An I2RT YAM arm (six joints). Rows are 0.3 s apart.
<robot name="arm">
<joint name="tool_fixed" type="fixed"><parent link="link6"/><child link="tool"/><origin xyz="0 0 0" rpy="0 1.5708 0"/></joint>
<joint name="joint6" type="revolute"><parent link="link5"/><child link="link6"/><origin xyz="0.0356 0 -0.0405" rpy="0 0 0"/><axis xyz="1 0 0"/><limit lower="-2.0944" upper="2.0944"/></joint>
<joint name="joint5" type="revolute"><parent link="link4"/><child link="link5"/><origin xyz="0.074 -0.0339 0.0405" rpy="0 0 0"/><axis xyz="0 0 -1"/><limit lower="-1.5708" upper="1.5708"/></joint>
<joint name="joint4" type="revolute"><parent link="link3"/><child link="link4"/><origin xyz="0.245 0.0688 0.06" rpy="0 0 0"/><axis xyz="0 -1 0"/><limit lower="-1.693" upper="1.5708"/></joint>
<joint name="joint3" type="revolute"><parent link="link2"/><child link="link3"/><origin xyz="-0.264 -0.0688 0" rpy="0 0 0"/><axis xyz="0 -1 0"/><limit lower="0" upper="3.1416"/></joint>
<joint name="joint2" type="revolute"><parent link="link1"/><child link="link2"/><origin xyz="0.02 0.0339 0.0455" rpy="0 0 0"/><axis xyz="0 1 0"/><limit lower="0" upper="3.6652"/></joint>
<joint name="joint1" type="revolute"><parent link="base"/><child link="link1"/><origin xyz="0 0 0.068" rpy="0 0 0"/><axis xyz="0 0 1"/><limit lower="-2.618" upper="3.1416"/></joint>
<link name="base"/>
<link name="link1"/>
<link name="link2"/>
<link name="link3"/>
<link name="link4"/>
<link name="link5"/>
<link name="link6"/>
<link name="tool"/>
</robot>
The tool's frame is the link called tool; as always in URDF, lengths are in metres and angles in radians.
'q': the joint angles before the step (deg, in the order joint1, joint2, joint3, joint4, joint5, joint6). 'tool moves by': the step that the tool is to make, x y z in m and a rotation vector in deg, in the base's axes. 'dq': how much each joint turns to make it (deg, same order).
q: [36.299 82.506 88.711 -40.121 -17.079 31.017]
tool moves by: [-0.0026 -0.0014 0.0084 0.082 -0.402 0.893]
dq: [0.006 0.017 1.975 -1.786 -0.641 -0.667]
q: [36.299 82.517 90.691 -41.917 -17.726 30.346]
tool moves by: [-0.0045 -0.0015 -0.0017 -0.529 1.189 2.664]
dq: [0.015 -0.421 -0.192 -1.937 -2.338 -1.348]
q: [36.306 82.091 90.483 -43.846 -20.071 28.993]
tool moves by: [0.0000 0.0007 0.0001 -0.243 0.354 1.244]
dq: [-0.006 0.370 0.567 -0.897 -1.022 -0.769]
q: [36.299 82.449 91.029 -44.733 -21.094 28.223]
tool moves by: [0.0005 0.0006 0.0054 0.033 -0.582 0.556]
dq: [0.007 0.543 1.690 -0.883 -0.257 -0.622]
